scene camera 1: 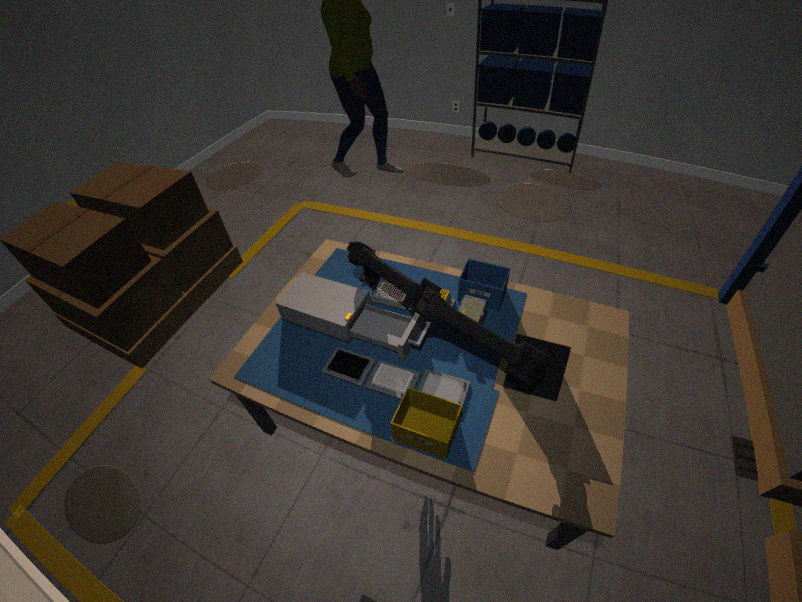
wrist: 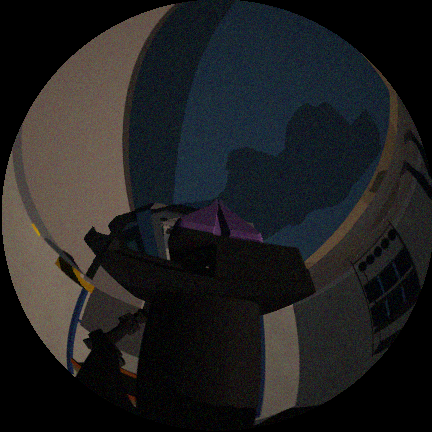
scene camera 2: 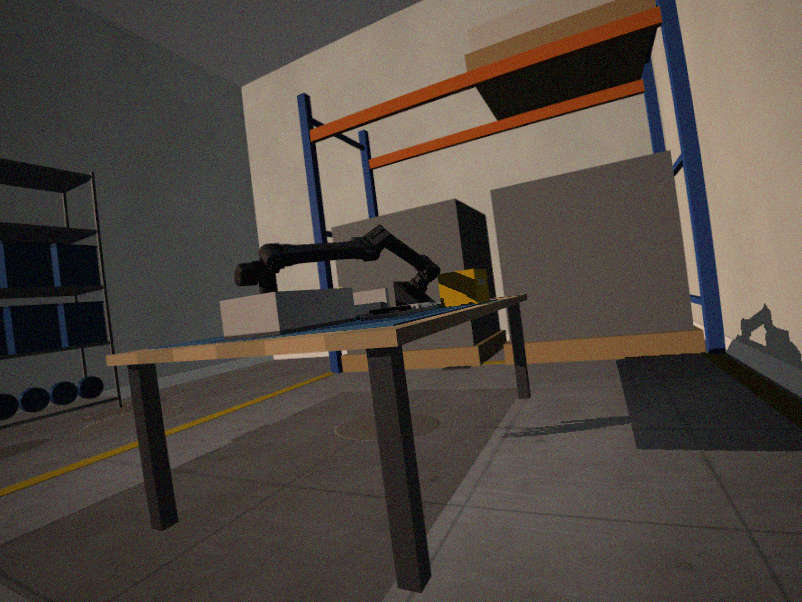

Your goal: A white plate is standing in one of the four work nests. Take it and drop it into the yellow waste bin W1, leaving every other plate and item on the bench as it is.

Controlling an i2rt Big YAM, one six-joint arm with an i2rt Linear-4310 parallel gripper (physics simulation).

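Pixels of known places: gripper, between the fingertips: (scene camera 1: 373, 289) (wrist: 216, 204); arm's base, origin of its link: (scene camera 1: 535, 363) (scene camera 2: 414, 291).
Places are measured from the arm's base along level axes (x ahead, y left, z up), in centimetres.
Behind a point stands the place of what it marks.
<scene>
My gripper (scene camera 1: 369, 279) @(z -7.6, x 70.5, y -23.5 cm) (wrist: 216, 204) @(z -7.6, x 70.5, y -23.5 cm) is shut and empty, its purple fingertips together above the blue mat's back left part, beside the grey machine. Its tips are hidden in scene camera 2. A white gridded plate (scene camera 1: 390, 291) @(z -5.1, x 61.9, y -22.1 cm) sits just right of it; in the wrist view the fingers partly hide a nest (wrist: 161, 220) @(z -6.0, x 68.0, y -17.7 cm). In the front row, a black plate (scene camera 1: 349, 364) @(z -5.1, x 62.7, y 16.7 cm), a white plate with a fine grid (scene camera 1: 393, 378) @(z -5.3, x 45.6, y 17.1 cm) and a pale, smooth-looking plate (scene camera 1: 445, 386) @(z -5.6, x 27.6, y 14.5 cm) sit side by side. The yellow bin (scene camera 1: 427, 419) @(z -7.2, x 29.9, y 27.3 cm) (scene camera 2: 463, 287) @(z -1.5, x 37.8, y 33.0 cm) stands in front of the pale plate, open at the top.
The grey machine (scene camera 1: 320, 304) @(z 2.6, x 82.1, y -0.6 cm) (scene camera 2: 249, 314) @(z -1.9, x 99.8, y -5.0 cm) has a tray (scene camera 1: 380, 325) @(z -5.8, x 59.2, y -4.2 cm) out to its right, under the arm. A blue bin (scene camera 1: 483, 283) @(z -6.9, x 26.1, y -40.0 cm) stands at the back, with a yellowish plate (scene camera 1: 472, 307) before it. The arm's links cross the bench between them. A person (scene camera 1: 353, 71) stands beyond the bench.
</scene>
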